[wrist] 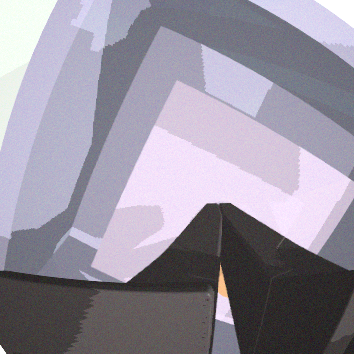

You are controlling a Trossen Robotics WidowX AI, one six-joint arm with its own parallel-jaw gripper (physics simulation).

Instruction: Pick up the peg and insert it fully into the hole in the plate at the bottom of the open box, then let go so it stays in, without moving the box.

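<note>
My gripper is shut with nothing between its fingertips. It is over the open box, with its tips in front of the pale pink plate at the bottom. A small orange piece of the peg shows through the narrow gap between the fingers, behind them. The rest of the peg and the hole are hidden behind the fingers, so how deep the peg sits cannot be seen.
The box's grey-lavender walls rise around the plate at the left, top and right of the view. Pale ground lies outside the box at the upper left.
</note>
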